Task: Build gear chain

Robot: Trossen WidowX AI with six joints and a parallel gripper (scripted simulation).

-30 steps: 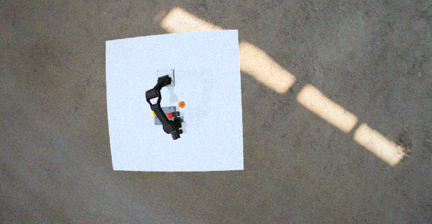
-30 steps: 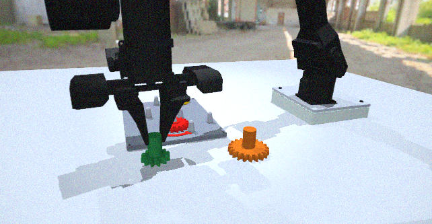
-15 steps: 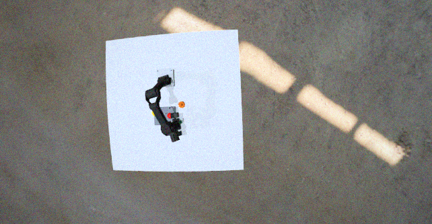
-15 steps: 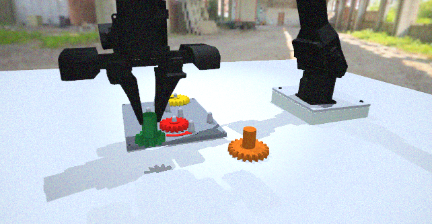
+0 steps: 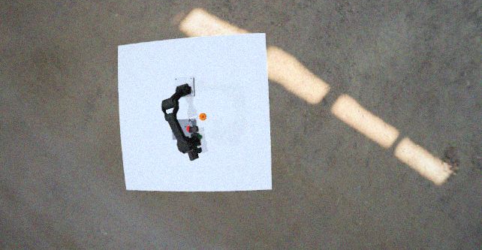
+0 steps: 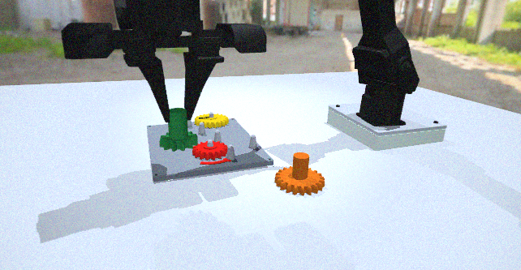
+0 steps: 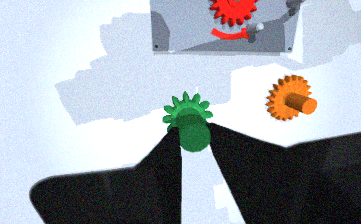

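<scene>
The red gear is 110 mm to the right of my gripper tip, 80 mm below it and 40 mm behind it. Also, from my gripper tip: red arrow (90 mm below, 80 mm to the right, 50 mm behind); large orange gear (150 mm behind, 80 mm below, 10 mm to the right); small green gear (10 mm below).
</scene>
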